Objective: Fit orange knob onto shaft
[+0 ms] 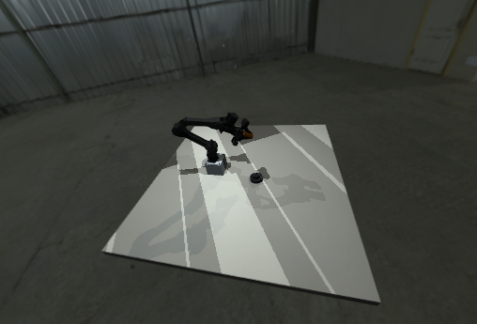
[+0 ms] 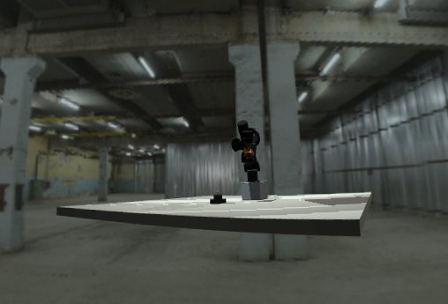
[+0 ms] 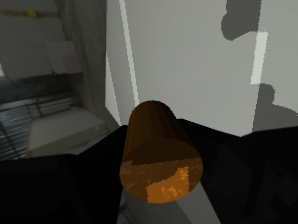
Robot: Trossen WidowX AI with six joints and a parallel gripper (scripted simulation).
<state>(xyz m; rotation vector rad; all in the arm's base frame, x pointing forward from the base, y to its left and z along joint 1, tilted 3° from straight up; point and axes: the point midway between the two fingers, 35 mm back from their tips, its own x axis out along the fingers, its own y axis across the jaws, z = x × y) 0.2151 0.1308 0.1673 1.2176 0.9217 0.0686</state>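
Now: gripper tip 2 cm past the orange knob, 2 cm to the left of it and 2 cm below it. Also, from my gripper tip: dark round pedestal 7 cm ahead, 15 cm to the right, 21 cm below.
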